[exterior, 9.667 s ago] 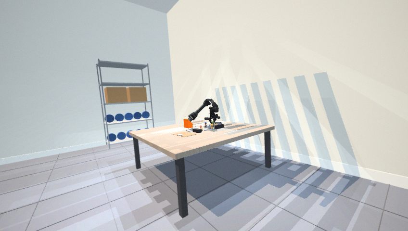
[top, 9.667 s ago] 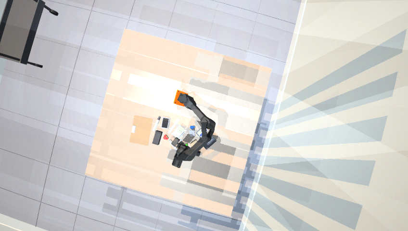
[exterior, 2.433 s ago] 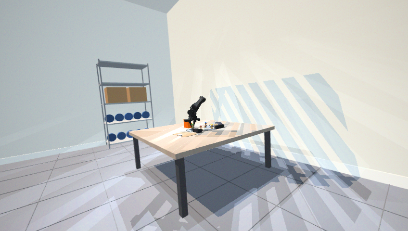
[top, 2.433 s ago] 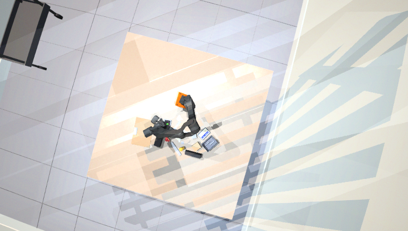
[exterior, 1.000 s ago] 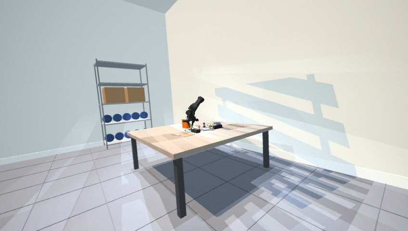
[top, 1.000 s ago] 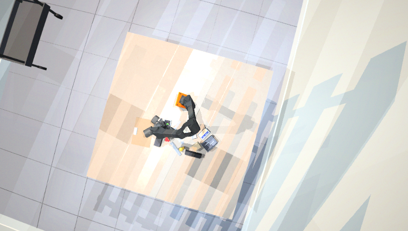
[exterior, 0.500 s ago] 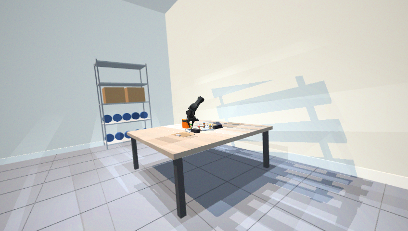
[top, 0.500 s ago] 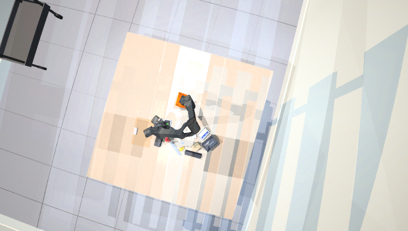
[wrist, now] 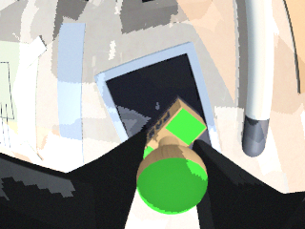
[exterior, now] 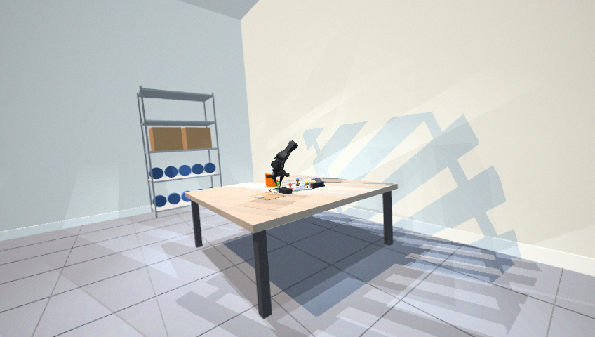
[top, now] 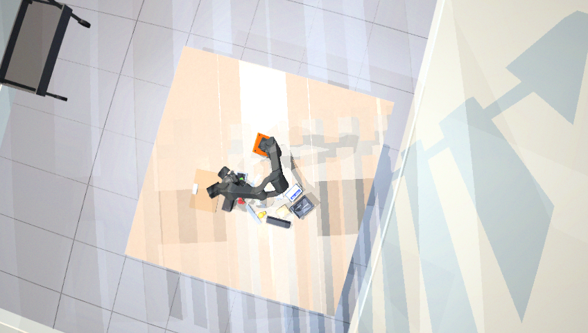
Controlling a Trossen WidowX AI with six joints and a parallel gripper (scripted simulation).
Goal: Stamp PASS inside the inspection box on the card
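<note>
My gripper tip is right at the pass stamp. Round my gripper tip: white marker (20 mm ahead, 70 mm to the right, 30 mm below); then dark block (140 mm ahead, 10 mm to the right, 20 mm below); then ink pad (30 mm below).
</note>
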